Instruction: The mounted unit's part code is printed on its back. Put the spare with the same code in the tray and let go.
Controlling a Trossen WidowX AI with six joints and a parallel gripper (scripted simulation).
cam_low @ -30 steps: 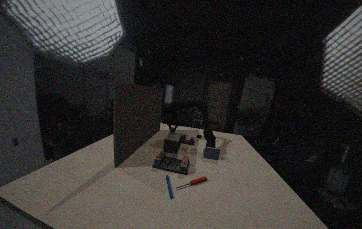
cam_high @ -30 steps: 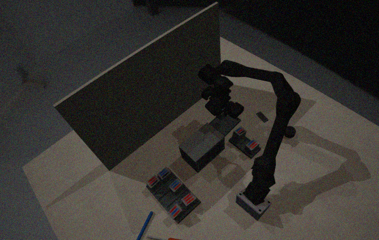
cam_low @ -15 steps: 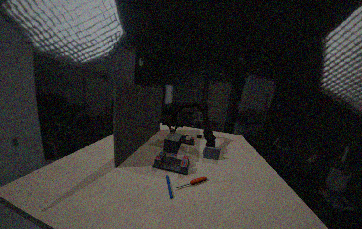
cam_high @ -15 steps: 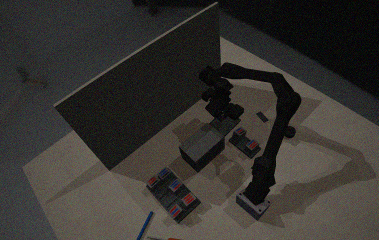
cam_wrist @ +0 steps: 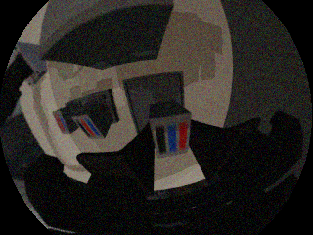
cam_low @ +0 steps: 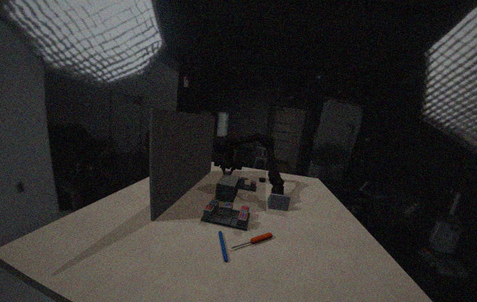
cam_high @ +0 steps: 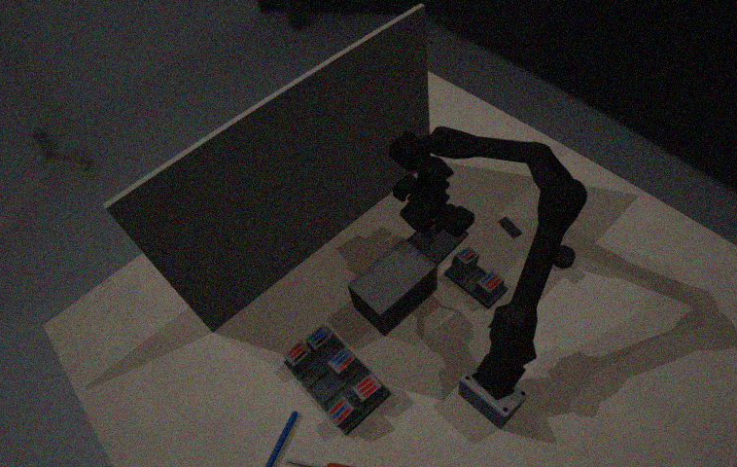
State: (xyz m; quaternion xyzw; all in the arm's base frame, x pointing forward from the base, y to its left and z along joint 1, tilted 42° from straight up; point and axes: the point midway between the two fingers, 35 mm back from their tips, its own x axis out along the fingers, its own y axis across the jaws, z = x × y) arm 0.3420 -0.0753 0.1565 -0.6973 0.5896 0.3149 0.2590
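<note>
The flat grey tray lies 10 mm behind my gripper tip and 50 mm below it. Also, from my gripper tip: dark wall panel: 170 mm ahead, 180 mm to the left, 180 mm above; black tape roll: 240 mm behind, 180 mm to the right, 40 mm below; mounted unit: 60 mm behind, 170 mm to the left.
</note>
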